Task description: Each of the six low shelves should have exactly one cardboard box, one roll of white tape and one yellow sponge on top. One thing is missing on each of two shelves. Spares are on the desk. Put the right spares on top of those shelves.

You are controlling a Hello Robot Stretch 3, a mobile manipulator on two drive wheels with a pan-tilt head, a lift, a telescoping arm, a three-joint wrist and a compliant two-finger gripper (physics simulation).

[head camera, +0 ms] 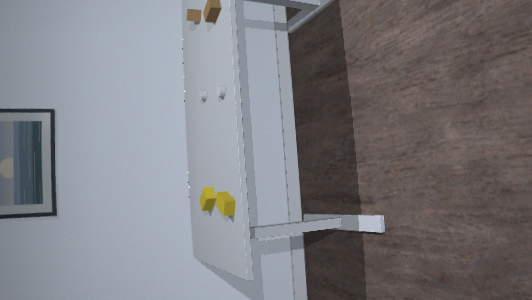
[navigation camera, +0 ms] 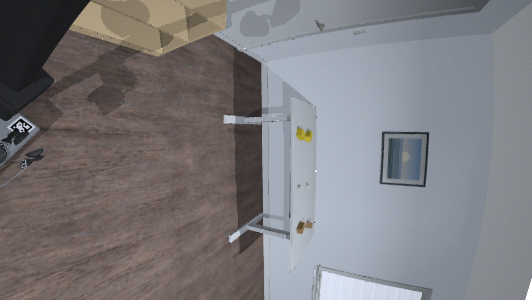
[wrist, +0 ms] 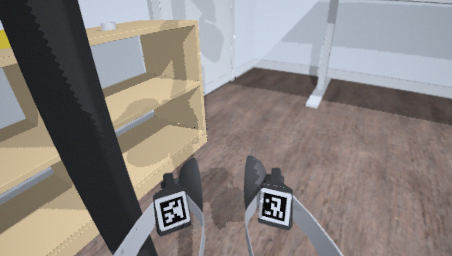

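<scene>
The white desk [head camera: 215, 145] [navigation camera: 303, 160] stands along the wall. Near one end lie two yellow sponges, the front one [head camera: 226, 203] [navigation camera: 300, 133] close beside the rear one [head camera: 207, 198] [navigation camera: 308, 135]. Around the middle are two white tape rolls, front [head camera: 221, 92] [navigation camera: 299, 186] and rear [head camera: 203, 95] [navigation camera: 307, 185]. Near the other end are two cardboard boxes, front [head camera: 212, 11] [navigation camera: 300, 227] and rear [head camera: 194, 15] [navigation camera: 309, 225]. A low wooden shelf [wrist: 150, 29] bears a tape roll [wrist: 108, 25] and a partly visible yellow thing [wrist: 4, 39]. My gripper [wrist: 222, 175] is open and empty above the floor, away from the desk.
A desk leg [head camera: 371, 223] [navigation camera: 234, 119] [wrist: 325, 60] reaches out over the floor. A wooden shelf [navigation camera: 155, 49] shows at the top left of the navigation view. A black arm part [wrist: 75, 110] crosses the wrist view. A framed picture [head camera: 30, 170] [navigation camera: 405, 159] hangs above the desk.
</scene>
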